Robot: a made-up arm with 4 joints. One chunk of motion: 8 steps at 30 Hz.
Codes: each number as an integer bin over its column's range. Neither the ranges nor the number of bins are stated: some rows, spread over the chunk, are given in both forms.
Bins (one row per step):
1: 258 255 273 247
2: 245 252 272 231
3: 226 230 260 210
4: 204 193 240 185
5: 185 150 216 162
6: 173 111 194 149
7: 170 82 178 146
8: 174 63 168 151
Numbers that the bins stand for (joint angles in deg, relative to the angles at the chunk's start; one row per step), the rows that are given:
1: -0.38 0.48 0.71 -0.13
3: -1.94 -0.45 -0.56 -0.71
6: -4.54 -4.87 -7.02 -1.67
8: -4.49 -6.66 -9.56 -1.64
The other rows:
2: -1.01 0.37 0.61 -0.38
4: -3.02 -1.82 -2.52 -1.10
5: -3.95 -3.42 -4.86 -1.46
7: -4.68 -5.95 -8.58 -1.71

